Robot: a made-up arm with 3 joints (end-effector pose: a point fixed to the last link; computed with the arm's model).
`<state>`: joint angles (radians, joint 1 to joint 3).
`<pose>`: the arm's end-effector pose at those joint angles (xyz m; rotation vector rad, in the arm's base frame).
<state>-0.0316 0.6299 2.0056</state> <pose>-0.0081 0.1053 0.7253 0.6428 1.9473 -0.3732</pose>
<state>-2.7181 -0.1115 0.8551</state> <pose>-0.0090 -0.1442 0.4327 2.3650 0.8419 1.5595</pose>
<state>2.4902 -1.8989 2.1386</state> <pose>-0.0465 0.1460 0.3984 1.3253 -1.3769 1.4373</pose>
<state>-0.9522 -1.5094 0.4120</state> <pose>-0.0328 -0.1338 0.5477 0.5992 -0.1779 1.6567</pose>
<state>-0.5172 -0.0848 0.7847</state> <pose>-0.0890 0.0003 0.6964 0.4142 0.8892 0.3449</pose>
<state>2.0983 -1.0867 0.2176</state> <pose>-0.1086 0.0839 0.4770 -2.0699 0.6678 0.1554</pose>
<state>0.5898 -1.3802 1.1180</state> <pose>-0.1043 0.0394 0.6831 -1.2368 1.1682 0.8149</pose>
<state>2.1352 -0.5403 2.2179</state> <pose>-0.0372 0.1343 0.3750 -1.0890 1.2079 -2.1198</pose>
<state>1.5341 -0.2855 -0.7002</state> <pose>-0.0460 0.0712 0.4556 -1.4472 -0.7735 0.5446</pose>
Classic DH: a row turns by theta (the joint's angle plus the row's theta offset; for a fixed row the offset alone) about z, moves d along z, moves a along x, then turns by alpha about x. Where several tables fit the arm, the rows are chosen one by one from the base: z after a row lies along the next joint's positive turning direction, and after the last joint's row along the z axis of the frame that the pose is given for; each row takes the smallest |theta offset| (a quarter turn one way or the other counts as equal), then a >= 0, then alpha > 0; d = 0 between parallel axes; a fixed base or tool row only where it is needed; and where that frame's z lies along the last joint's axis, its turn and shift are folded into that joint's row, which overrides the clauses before.
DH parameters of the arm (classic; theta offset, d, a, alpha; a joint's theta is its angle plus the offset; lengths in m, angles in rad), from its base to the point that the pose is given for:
base (fixed): -1.2863 0.5352 -0.0108 1.7106
joint 1: 0 -0.0085 -0.018 1.431
joint 2: -1.2863 -0.1237 -0.04 1.5708
joint 3: 0 0.06 -0.05 1.5708
tool (fixed): 0 -0.04 0 0

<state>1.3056 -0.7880 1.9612</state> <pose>-0.1026 0.1884 0.5388 -1.3361 1.7253 -0.9499</pose>
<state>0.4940 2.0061 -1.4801</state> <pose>0.0473 0.0396 0.6077 -1.7087 -1.4032 -1.5918</pose>
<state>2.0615 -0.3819 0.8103</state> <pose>-0.0899 0.0861 0.3966 -1.8477 0.3242 -0.8441</pose>
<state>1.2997 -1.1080 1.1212</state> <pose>-0.1302 0.1355 0.5802 -1.6110 1.2403 -0.0312</pose>
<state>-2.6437 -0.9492 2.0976</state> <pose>0.0140 -0.1139 0.3756 0.7356 0.1263 2.5591</pose>
